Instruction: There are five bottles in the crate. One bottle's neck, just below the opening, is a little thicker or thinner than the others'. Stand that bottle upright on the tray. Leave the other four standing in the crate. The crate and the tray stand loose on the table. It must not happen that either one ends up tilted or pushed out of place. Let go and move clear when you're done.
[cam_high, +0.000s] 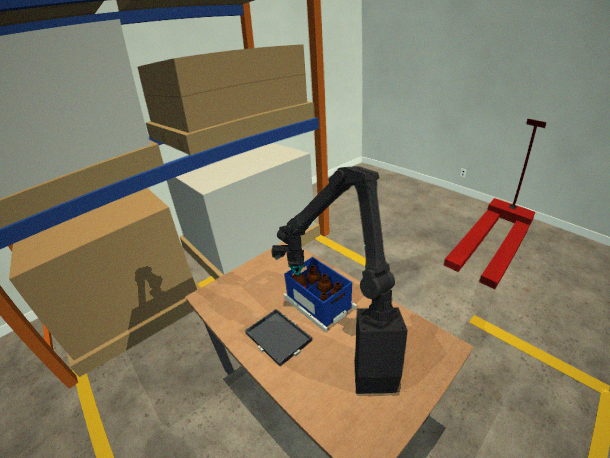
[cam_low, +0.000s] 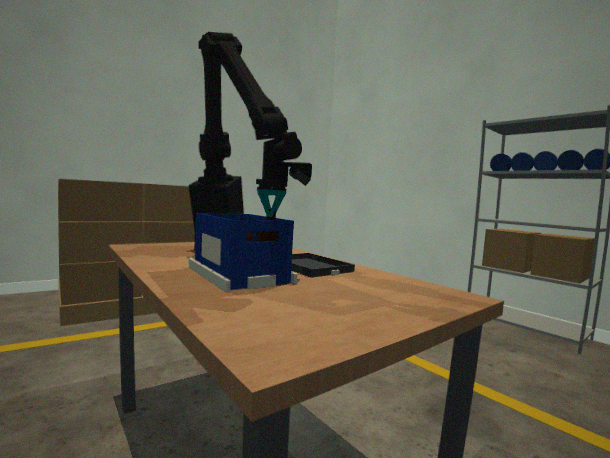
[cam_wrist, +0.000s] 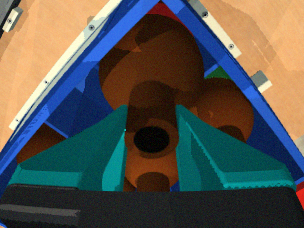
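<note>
The bottle is 60 mm below my hand. The rest, counted from my hand: crate (90 mm behind, 40 mm to the right, 110 mm below); then dark tray (80 mm behind, 240 mm to the left, 180 mm below).
</note>
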